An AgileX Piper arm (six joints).
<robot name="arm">
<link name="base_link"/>
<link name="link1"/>
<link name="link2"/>
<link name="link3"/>
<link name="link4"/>
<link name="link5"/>
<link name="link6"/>
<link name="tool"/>
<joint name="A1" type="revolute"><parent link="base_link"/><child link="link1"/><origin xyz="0 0 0.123" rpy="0 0 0"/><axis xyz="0 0 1"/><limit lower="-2.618" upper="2.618"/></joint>
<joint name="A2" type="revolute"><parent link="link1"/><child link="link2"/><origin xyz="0 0 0" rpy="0 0 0"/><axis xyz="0 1 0"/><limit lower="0" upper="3.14"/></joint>
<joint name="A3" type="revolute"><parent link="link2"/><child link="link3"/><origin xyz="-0.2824 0 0.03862" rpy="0 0 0"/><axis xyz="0 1 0"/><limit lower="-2.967" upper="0"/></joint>
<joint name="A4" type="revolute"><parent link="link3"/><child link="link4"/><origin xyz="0.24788 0 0.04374" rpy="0 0 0"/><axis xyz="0.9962 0 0.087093"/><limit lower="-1.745" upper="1.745"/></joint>
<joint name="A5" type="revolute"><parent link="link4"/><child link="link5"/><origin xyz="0 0 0" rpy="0 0 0"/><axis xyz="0 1 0"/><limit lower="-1.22" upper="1.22"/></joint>
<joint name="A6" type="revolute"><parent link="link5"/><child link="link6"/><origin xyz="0.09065 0 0.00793" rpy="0 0 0"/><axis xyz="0.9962 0 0.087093"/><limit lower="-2.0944" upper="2.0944"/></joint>
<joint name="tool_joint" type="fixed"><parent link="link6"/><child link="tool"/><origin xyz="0 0 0" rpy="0 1.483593 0"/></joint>
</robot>
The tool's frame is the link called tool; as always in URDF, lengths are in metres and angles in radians.
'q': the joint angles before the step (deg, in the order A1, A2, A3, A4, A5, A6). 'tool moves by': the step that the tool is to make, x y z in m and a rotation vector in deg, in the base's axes. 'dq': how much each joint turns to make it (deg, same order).
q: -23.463 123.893 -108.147 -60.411 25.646 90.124
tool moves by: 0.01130 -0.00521 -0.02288 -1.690 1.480 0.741
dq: 0.000 3.788 -1.435 -5.138 -1.010 3.194
